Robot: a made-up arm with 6 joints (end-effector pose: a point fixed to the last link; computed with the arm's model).
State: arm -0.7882 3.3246 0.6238 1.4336 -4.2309 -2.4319
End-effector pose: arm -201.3 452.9 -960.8 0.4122 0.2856 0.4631 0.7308
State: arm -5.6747 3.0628 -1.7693 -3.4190 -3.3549 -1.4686
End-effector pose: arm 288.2 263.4 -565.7 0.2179 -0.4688 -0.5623 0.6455
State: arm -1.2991 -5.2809 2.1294 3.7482 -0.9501 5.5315
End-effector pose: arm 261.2 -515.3 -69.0 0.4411 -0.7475 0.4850 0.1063
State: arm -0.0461 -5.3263 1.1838 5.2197 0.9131 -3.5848
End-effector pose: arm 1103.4 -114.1 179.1 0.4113 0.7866 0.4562 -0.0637
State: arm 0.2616 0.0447 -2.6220 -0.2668 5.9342 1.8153
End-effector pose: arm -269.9 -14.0 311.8 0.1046 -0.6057 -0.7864 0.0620
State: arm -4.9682 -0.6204 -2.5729 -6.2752 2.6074 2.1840
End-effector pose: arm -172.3 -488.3 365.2 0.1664 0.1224 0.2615 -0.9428
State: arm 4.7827 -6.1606 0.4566 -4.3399 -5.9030 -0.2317
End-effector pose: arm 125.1 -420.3 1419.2 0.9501 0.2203 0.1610 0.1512
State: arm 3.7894 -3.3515 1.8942 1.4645 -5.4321 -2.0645
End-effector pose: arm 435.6 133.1 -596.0 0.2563 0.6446 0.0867 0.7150
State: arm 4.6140 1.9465 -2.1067 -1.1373 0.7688 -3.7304
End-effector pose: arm -120.3 -670.4 410.1 0.9326 0.0925 -0.3367 -0.0915
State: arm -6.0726 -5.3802 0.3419 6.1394 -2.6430 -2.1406
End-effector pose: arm 905.6 247.7 764.9 0.4563 0.5666 -0.3088 -0.6127
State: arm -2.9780 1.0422 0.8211 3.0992 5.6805 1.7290
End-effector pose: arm -1226.7 -241.8 228.0 0.2076 -0.6563 -0.6776 0.2588
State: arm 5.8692 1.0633 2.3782 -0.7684 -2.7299 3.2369
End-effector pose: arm 605.6 -173.3 122.5 0.2316 -0.3178 0.0611 -0.9174
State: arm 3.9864 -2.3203 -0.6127 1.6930 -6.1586 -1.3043
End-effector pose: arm 515.6 488.4 -1076.4 0.0056 -0.9692 -0.2183 -0.1141
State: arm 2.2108 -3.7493 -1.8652 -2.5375 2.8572 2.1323
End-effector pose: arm -395.6 501.0 -256.1 0.3934 0.8362 0.3251 0.2007
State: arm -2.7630 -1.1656 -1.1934 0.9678 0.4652 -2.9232
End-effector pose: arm 1148.2 350.3 -17.6 0.4726 0.4004 0.7529 0.2223
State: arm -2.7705 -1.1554 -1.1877 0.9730 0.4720 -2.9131
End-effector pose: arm 1154.2 341.9 -2.2 0.4787 0.4095 0.7426 0.2275
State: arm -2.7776 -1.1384 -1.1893 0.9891 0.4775 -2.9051
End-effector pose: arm 1157.2 332.6 17.3 0.4825 0.4222 0.7314 0.2325
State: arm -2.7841 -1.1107 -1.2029 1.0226 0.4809 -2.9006
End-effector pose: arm 1155.2 321.8 42.7 0.4824 0.4409 0.7188 0.2372
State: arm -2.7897 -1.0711 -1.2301 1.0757 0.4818 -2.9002
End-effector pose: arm 1146.7 309.4 74.1 0.4776 0.4659 0.7047 0.2415
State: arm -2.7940 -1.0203 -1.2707 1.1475 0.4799 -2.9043
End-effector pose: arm 1130.9 296.2 110.2 0.4676 0.4963 0.6892 0.2452
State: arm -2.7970 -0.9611 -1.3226 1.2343 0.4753 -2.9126
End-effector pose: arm 1107.6 282.3 148.1 0.4525 0.5302 0.6727 0.2482
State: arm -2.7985 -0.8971 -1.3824 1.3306 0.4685 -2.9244
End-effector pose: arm 1077.8 268.8 185.1 0.4333 0.5652 0.6558 0.2503
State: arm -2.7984 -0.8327 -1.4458 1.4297 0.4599 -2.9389
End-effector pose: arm 1043.5 256.5 218.5 0.4114 0.5988 0.6395 0.2515
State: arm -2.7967 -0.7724 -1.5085 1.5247 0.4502 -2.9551
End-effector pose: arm 1007.4 246.2 246.1 0.3884 0.6286 0.6250 0.2516
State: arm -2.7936 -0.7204 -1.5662 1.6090 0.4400 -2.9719
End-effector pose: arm 972.8 238.5 266.5 0.3664 0.6530 0.6137 0.2506
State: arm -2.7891 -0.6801 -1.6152 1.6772 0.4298 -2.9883
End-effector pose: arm 942.7 234.1 279.2 0.3470 0.6706 0.6067 0.2485
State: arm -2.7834 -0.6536 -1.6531 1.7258 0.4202 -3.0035
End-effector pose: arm 919.5 233.1 284.2 0.3317 0.6812 0.6048 0.2454
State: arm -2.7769 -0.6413 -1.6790 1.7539 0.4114 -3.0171
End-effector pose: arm 904.1 235.4 282.3 0.3208 0.6848 0.6083 0.2413
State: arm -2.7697 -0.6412 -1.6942 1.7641 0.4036 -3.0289
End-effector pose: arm 895.6 240.6 274.8 0.3138 0.6825 0.6162 0.2366
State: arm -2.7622 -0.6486 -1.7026 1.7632 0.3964 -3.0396
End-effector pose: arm 891.6 247.4 264.1 0.3093 0.6767 0.6268 0.2315
